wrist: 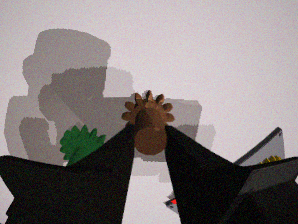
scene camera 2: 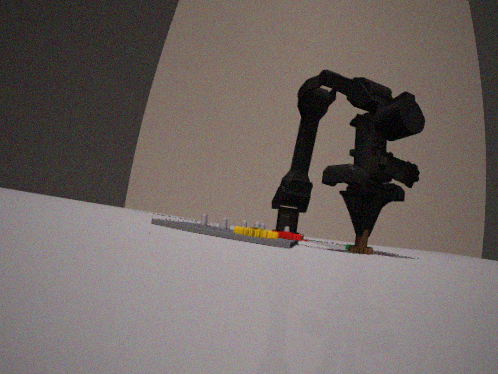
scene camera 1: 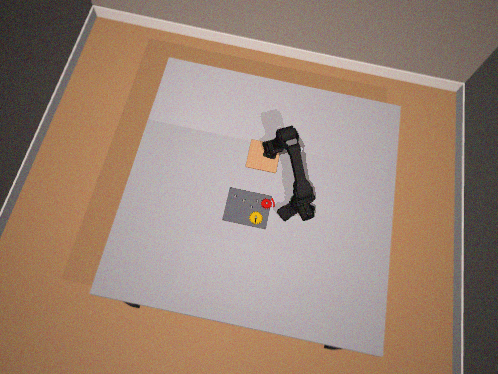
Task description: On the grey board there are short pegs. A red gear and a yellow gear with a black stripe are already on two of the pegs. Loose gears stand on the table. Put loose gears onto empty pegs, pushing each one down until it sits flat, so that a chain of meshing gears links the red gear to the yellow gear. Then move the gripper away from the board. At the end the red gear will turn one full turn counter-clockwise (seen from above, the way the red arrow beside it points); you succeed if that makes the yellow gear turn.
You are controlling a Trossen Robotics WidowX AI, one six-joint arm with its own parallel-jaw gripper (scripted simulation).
Scene:
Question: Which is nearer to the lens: the brown gear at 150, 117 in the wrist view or the green gear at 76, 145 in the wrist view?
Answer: The brown gear.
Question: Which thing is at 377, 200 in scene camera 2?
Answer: My gripper.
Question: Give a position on a grey board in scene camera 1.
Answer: At 236, 210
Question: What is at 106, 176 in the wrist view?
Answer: My gripper.

